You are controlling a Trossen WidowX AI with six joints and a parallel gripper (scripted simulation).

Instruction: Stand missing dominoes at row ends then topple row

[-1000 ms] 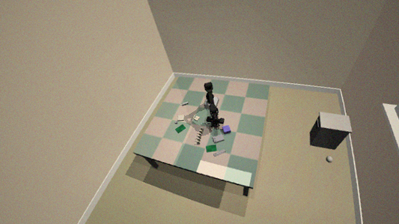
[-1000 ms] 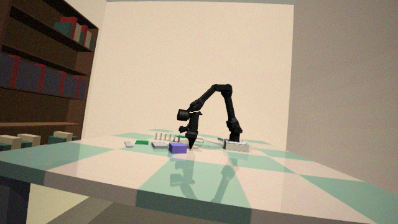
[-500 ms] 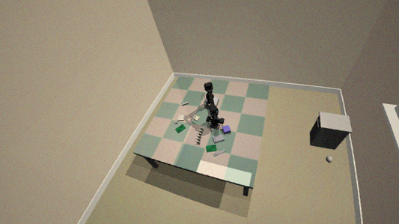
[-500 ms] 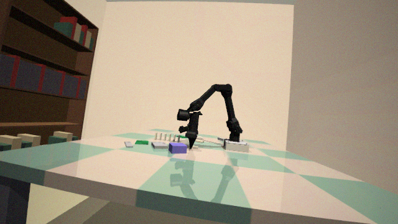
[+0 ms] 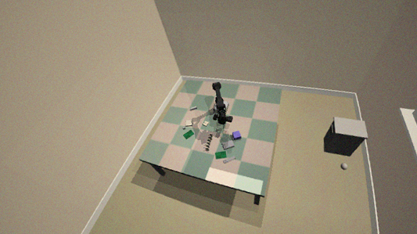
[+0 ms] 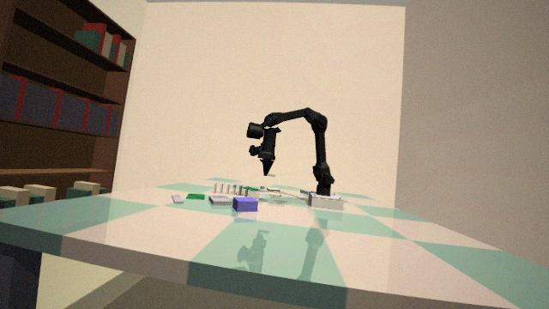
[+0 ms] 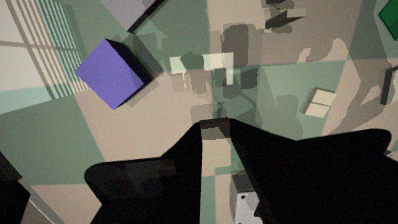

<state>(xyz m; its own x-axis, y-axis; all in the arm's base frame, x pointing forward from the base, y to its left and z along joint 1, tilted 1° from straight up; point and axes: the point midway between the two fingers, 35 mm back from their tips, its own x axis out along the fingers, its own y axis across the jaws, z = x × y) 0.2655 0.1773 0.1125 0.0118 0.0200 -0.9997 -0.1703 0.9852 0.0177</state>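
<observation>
Now: the purple block 30 mm ahead of my gripper tip, 140 mm to the left of it and 100 mm below it. Round my gripper tip: grey plate 150 mm ahead, 100 mm to the left, 120 mm below.
</observation>
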